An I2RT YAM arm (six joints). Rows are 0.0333 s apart.
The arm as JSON. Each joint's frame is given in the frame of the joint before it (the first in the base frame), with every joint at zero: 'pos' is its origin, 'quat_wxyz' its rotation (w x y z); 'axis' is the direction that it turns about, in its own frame. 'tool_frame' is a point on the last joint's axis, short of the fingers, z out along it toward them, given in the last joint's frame.
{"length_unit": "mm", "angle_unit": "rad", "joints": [
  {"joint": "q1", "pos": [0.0, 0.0, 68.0], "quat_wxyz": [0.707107, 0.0, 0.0, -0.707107], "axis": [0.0, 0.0, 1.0]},
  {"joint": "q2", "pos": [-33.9, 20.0, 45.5], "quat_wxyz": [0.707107, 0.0, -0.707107, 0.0], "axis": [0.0, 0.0, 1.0]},
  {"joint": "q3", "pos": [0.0, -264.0, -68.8], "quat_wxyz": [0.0, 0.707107, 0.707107, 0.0], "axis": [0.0, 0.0, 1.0]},
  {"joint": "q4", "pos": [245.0, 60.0, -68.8], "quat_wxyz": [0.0, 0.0, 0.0, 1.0], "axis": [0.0, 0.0, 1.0]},
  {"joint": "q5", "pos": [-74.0, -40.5, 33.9], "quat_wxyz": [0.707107, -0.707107, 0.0, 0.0], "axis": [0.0, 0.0, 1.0]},
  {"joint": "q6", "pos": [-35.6, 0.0, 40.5], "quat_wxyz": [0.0, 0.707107, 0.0, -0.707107], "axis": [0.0, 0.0, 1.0]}
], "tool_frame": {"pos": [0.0, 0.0, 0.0], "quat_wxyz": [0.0, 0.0, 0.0, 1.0]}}
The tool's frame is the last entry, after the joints.
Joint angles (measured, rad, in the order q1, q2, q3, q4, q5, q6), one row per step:
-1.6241, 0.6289, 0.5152, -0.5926, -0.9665, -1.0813
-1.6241, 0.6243, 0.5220, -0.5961, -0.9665, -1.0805
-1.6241, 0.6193, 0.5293, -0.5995, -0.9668, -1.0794
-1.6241, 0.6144, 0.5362, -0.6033, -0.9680, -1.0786
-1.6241, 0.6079, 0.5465, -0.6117, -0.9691, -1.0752
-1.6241, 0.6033, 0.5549, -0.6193, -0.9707, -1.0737
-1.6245, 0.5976, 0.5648, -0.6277, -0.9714, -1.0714
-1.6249, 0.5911, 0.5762, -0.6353, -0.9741, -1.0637
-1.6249, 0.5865, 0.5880, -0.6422, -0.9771, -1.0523
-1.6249, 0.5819, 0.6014, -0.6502, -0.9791, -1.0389
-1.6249, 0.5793, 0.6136, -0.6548, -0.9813, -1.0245
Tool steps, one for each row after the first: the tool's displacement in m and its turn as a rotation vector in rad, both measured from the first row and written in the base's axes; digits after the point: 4 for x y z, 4 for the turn. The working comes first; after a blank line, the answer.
Tool pose at each row, in the base's axes (x y z in m, rotation vector in rad; the steps are taken from these numbers as rounded here):
0.0224, -0.1298, 0.2395, 0.0680, 2.0064, -0.6573
0.0224, -0.1292, 0.2419, 0.0640, 2.0039, -0.6647
0.0225, -0.1285, 0.2445, 0.0594, 2.0010, -0.6728
0.0226, -0.1277, 0.2470, 0.0546, 1.9976, -0.6796
0.0226, -0.1265, 0.2504, 0.0521, 1.9939, -0.6853
0.0227, -0.1255, 0.2531, 0.0494, 1.9909, -0.6888
0.0228, -0.1243, 0.2563, 0.0472, 1.9880, -0.6944
0.0228, -0.1229, 0.2601, 0.0472, 1.9819, -0.6984
0.0230, -0.1217, 0.2638, 0.0507, 1.9753, -0.6987
0.0231, -0.1205, 0.2680, 0.0564, 1.9689, -0.6988
0.0232, -0.1196, 0.2719, 0.0628, 1.9621, -0.6981

0.0000, 0.0006, 0.0024, -0.0072, -0.0001, -0.0003
0.0001, 0.0013, 0.0050, -0.0153, -0.0002, -0.0005
0.0002, 0.0021, 0.0075, -0.0226, -0.0010, 0.0002
0.0002, 0.0033, 0.0109, -0.0284, -0.0028, -0.0002
0.0003, 0.0043, 0.0136, -0.0326, -0.0043, 0.0005
0.0004, 0.0055, 0.0168, -0.0380, -0.0054, -0.0002
0.0004, 0.0069, 0.0206, -0.0422, -0.0103, -0.0011
0.0006, 0.0081, 0.0243, -0.0426, -0.0172, -0.0027
0.0007, 0.0093, 0.0285, -0.0420, -0.0243, -0.0057
0.0008, 0.0102, 0.0324, -0.0406, -0.0322, -0.0088

